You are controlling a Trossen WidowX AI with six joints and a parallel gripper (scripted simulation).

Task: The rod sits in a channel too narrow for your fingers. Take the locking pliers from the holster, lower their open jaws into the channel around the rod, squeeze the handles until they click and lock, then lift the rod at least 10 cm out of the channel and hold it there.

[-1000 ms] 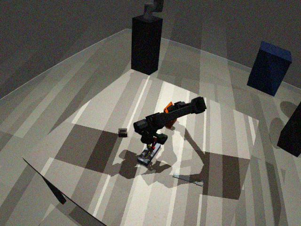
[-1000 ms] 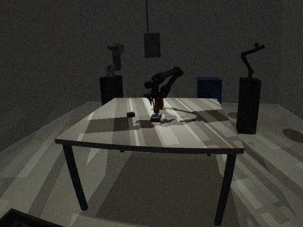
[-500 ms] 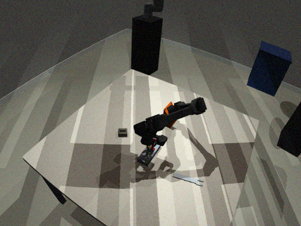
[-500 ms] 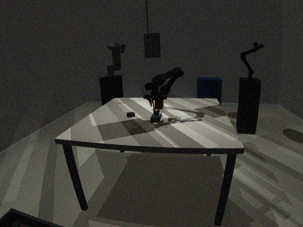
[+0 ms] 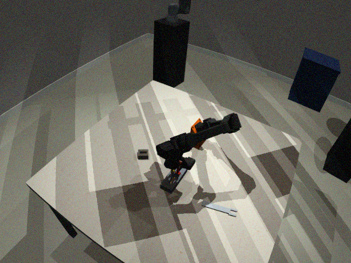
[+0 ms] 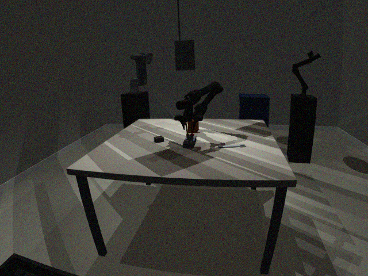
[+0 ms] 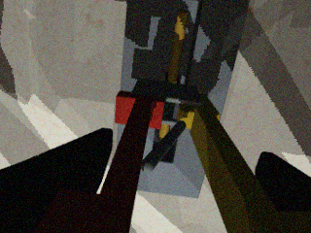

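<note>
My gripper tip is 10 mm to the right of the grey channel block and 80 mm above it. From my gripper tip the other things lie so: thin yellow rod (10 mm to the left, 90 mm below); then dark holster (10 mm behind, 230 mm to the right, 90 mm below); then yellow handle (10 mm to the right).
</note>
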